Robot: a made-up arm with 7 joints.
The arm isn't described. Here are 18 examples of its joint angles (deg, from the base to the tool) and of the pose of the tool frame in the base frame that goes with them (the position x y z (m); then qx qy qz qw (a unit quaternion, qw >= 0)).
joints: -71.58 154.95 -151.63 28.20 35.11 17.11 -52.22
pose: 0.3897 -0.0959 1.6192 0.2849 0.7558 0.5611 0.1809
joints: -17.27 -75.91 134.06 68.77 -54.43 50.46 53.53
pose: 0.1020 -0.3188 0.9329 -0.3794 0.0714 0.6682 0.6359
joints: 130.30 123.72 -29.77 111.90 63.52 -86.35 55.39
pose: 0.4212 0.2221 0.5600 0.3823 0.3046 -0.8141 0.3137
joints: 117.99 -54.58 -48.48 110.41 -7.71 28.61 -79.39
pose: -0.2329 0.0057 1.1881 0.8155 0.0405 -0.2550 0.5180
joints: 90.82 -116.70 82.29 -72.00 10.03 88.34 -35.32
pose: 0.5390 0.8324 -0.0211 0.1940 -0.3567 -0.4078 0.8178
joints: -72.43 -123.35 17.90 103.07 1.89 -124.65 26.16
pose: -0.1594 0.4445 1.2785 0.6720 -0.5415 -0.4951 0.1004
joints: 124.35 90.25 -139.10 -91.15 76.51 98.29 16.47
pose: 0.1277 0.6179 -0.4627 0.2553 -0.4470 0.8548 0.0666
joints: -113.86 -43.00 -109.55 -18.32 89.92 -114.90 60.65
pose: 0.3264 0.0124 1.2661 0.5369 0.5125 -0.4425 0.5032
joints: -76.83 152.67 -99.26 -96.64 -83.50 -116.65 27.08
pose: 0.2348 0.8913 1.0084 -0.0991 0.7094 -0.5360 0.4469
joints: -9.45 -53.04 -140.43 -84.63 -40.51 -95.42 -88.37
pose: 0.5608 -0.6477 0.7706 -0.4538 0.0776 0.8870 0.0358
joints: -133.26 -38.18 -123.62 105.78 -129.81 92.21 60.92
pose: -0.7369 0.0217 0.8912 -0.3082 0.1071 0.3640 0.8724
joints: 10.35 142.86 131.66 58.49 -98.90 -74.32 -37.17
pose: 1.0533 -0.0571 0.5038 0.1037 -0.0569 -0.9804 0.1573
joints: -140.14 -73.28 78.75 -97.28 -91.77 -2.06 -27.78
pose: 0.2743 0.5169 0.4645 -0.0158 -0.2897 -0.6151 0.7331
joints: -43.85 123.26 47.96 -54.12 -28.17 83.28 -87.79
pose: -0.1478 0.1876 -0.0564 0.1177 -0.4952 0.7864 0.3501
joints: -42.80 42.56 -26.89 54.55 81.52 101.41 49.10
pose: -0.0675 0.5980 1.0702 -0.0896 0.6253 -0.0515 0.7735
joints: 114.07 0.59 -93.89 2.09 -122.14 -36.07 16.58
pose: -0.5827 -0.2423 0.4506 0.9545 0.2240 0.1532 0.1234
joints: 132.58 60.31 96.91 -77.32 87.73 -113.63 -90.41
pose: 0.3781 -0.0131 0.5080 0.3598 0.2342 -0.8771 0.2155
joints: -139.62 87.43 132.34 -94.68 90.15 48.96 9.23
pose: -0.1888 1.0003 1.2744 0.6589 -0.0849 -0.4760 0.5762
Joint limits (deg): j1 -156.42..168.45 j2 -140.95..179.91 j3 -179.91..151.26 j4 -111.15..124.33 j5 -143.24..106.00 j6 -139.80..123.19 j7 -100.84..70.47
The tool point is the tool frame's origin. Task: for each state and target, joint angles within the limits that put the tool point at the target. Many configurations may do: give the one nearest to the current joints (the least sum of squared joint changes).
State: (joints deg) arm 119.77 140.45 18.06 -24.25 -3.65 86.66 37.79
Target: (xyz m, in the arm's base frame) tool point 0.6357 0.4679 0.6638
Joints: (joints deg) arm 108.42 147.59 11.37 -36.17 32.14 46.44 0.29
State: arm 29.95 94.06 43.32 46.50 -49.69 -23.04 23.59
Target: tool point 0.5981 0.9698 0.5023
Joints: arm 34.40 107.39 38.99 42.34 -63.47 -21.98 19.99
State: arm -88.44 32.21 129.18 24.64 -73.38 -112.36 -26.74
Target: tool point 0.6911 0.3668 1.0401
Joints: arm -108.27 -26.59 115.93 8.03 -70.93 -79.97 -29.31
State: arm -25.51 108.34 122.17 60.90 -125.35 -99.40 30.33
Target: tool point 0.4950 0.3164 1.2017
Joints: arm -25.92 84.28 139.50 82.25 -116.15 -96.68 35.29
